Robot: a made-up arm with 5 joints.
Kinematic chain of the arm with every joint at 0, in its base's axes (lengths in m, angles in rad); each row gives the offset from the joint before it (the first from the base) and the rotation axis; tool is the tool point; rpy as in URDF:
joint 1: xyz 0 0 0.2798 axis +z
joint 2: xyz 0 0 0 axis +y
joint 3: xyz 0.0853 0 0.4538 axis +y
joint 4: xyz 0.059 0 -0.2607 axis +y
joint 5: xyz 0.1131 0 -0.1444 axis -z
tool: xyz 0 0 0 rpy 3.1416 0 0
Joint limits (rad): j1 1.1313..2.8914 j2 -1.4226..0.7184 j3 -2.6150..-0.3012 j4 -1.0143..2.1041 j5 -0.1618..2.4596
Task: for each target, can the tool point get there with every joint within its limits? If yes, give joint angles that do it. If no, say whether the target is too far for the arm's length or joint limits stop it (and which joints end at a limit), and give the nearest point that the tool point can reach.
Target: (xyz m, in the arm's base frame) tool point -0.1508 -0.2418 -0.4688
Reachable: no: joint limits stop it (at a limit: joint 1, joint 2, joint 3) | nearest point -0.2518 0.0643 0.1270 | short by 0.677 m
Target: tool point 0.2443 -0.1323 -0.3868
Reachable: no: joint limits stop it (at a limit: joint 1, joint 2, joint 3) | nearest point 0.0990 0.2105 0.1373 | short by 0.643 m
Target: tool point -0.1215 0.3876 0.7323
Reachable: yes | joints 1.8745 -0.2227 -0.8170 -0.2717 1.2507
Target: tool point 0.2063 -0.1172 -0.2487
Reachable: no: joint limits stop it (at a limit: joint 1, joint 2, joint 3) | nearest point 0.0924 0.1965 0.1456 | short by 0.517 m
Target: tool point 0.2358 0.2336 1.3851
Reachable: no: too far | nearest point 0.1052 0.2239 1.1569 | short by 0.263 m
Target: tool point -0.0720 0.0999 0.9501
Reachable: yes | joints 2.1951 -0.6188 -1.7724 1.3743 0.4637
